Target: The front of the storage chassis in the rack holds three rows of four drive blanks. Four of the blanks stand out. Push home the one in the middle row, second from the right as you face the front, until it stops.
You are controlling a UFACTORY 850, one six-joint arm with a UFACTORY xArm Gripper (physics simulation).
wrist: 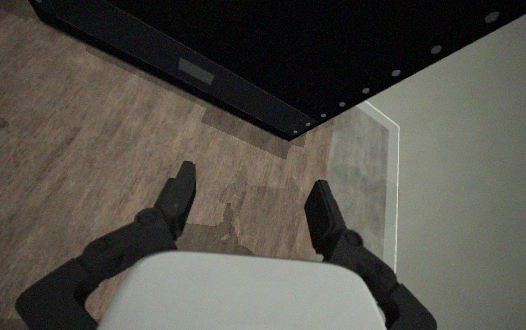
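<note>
My gripper (254, 185) is open, its two dark fingers spread wide with no object between them. A large black body (225, 45), which looks like the rack, fills the top of the wrist view, ahead of the fingertips. Its lower dark strip carries a small grey rectangle (196, 71), and a line of round grey spots runs up its right edge. The drive blanks and the front of the storage chassis cannot be made out, so I cannot tell which blanks stand out.
A brown wood-grain surface (110, 130) lies below the black body and behind the fingers. At the right is a grey panel with a pale edge (393, 190), beside a plain grey-green surface (465, 175). Shadows fall on the wood-grain surface near the black body's lower corner.
</note>
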